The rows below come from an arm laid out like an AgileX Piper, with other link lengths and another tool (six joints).
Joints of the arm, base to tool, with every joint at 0 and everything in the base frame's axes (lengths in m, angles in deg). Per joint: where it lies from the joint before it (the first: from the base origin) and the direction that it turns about. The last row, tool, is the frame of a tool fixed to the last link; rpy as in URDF.
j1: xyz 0 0 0.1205 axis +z
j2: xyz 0 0 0 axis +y
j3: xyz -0.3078 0 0.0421 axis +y
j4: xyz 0.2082 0 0.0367 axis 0.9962 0 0.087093
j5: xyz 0 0 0 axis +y
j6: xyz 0.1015 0 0.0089 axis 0.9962 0 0.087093
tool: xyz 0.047 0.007 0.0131 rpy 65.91 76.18 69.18
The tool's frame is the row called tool.
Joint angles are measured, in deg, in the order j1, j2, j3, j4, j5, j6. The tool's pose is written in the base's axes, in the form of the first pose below.
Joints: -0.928 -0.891 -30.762 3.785 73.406 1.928
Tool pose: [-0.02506, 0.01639, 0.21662], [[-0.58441, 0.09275, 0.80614], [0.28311, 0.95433, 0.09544], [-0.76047, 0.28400, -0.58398]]
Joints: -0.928 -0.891 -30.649 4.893 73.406 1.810
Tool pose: [-0.02511, 0.01912, 0.21632], [[-0.58926, 0.08106, 0.80387], [0.28617, 0.95139, 0.11383], [-0.75557, 0.29712, -0.58381]]
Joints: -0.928 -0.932 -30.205 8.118 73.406 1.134
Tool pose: [-0.02541, 0.02708, 0.21508], [[-0.60475, 0.04441, 0.79518], [0.28905, 0.94260, 0.16718], [-0.74211, 0.33095, -0.58288]]
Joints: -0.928 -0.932 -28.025 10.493 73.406 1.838
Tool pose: [-0.02396, 0.03266, 0.20535], [[-0.63803, 0.04293, 0.76881], [0.31084, 0.92783, 0.20616], [-0.70448, 0.37052, -0.60533]]
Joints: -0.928 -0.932 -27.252 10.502 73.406 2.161
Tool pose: [-0.02331, 0.03262, 0.20154], [[-0.64702, 0.05149, 0.76073], [0.31631, 0.92594, 0.20635], [-0.69377, 0.37414, -0.61539]]
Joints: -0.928 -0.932 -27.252 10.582 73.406 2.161
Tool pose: [-0.02334, 0.03281, 0.20158], [[-0.64725, 0.05077, 0.76059], [0.31662, 0.92554, 0.20765], [-0.69341, 0.37522, -0.61513]]
